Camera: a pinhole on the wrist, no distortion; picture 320 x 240 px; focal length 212.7 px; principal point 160.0 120.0 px. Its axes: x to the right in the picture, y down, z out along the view. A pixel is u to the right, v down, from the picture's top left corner.
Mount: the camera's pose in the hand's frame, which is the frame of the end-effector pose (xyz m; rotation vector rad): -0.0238 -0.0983 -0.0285 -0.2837 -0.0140 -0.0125
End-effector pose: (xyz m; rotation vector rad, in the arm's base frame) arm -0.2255 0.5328 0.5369 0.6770 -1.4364 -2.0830
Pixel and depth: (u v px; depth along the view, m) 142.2 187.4 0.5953
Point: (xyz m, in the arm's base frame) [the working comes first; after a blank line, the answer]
In the camera's frame: -0.0498 0.1886 0.5953

-0.4562 0.8434 0.9349
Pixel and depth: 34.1 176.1 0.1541
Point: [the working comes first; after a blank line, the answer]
In the camera's frame: -0.0912 0.0406 0.1541

-0.2113 0.6874 0.5688
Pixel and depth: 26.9 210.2 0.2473
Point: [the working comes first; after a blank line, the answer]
In the camera's frame: -0.1548 0.1049 0.2473

-0.1987 0.7509 0.6814
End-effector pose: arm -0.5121 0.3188 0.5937 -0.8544 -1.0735 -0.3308
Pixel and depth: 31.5 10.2 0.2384
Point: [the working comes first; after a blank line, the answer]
In the camera's frame: -0.1440 -0.1231 0.2384

-0.8312 0.3701 0.5576
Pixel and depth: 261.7 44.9 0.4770
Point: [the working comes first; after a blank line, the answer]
In the camera's frame: 0.2281 -0.1684 0.4770

-0.8034 0.6252 0.9204
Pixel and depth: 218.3 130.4 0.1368
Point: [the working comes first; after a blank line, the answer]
In the camera's frame: 0.0375 0.0067 0.1368

-0.6040 0.3618 0.6492
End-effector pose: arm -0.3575 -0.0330 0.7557 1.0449 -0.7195 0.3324
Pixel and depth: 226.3 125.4 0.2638
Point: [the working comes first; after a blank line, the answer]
In the camera's frame: 0.0822 0.0067 0.2638

-0.3916 -0.2423 0.8490
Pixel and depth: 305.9 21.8 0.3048
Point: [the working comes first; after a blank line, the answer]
In the camera's frame: 0.2091 -0.1407 0.3048

-0.2577 -0.3874 0.8710
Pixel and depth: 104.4 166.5 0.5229
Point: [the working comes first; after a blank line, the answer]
In the camera's frame: -0.1367 0.1143 0.5229

-0.7356 -0.3271 0.8832
